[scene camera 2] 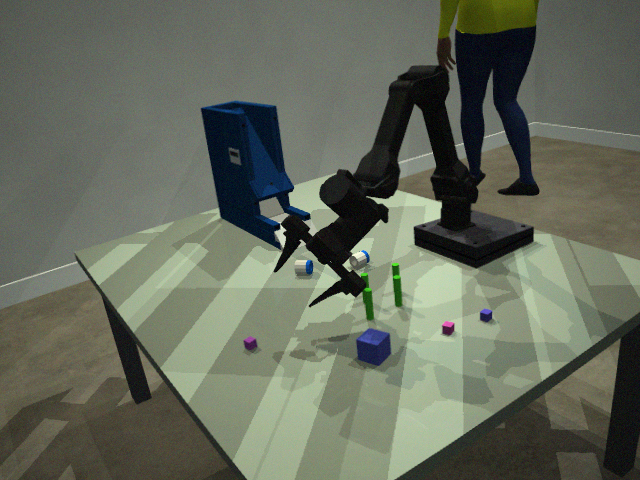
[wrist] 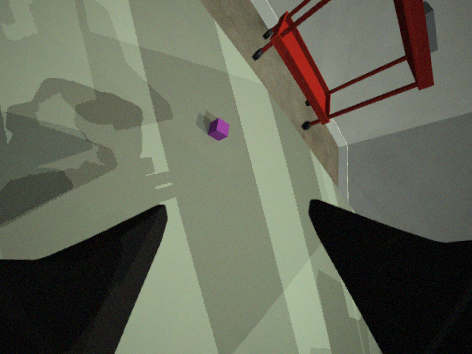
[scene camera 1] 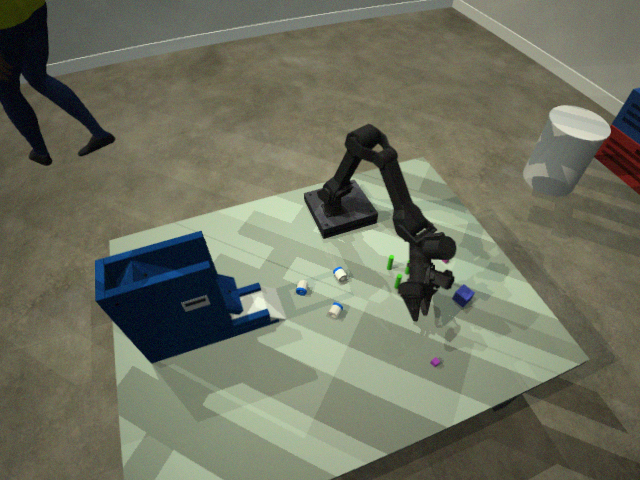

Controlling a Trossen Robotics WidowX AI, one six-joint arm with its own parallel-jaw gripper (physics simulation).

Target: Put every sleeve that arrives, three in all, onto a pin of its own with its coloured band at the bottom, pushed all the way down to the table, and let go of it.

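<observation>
Three white sleeves with blue bands lie on their sides on the table. One sleeve point(scene camera 1: 301, 287) is nearest the chute; a second sleeve point(scene camera 1: 340, 273) point(scene camera 2: 359, 258) is nearer the arm's base; a third sleeve point(scene camera 1: 335, 310) point(scene camera 2: 303, 267) is farther from the base. Scene camera 2 does not show the first, which the arm probably hides. Several green pins stand upright, among them one pin point(scene camera 1: 390, 262) and another pin point(scene camera 2: 369, 304); no sleeve is seen on them. My gripper point(scene camera 1: 419, 316) point(scene camera 2: 293, 288) point(wrist: 238, 209) is open and empty, above the table beyond the pins, apart from the sleeves.
A blue dispenser point(scene camera 1: 165, 320) point(scene camera 2: 235, 180) stands at the table's far end. A large blue cube point(scene camera 1: 463, 296) point(scene camera 2: 373, 346) is near the pins. A purple cube point(scene camera 1: 435, 362) point(scene camera 2: 250, 343) point(wrist: 219, 129), a pink cube point(scene camera 2: 448, 328) and a small blue cube point(scene camera 2: 485, 315) lie about.
</observation>
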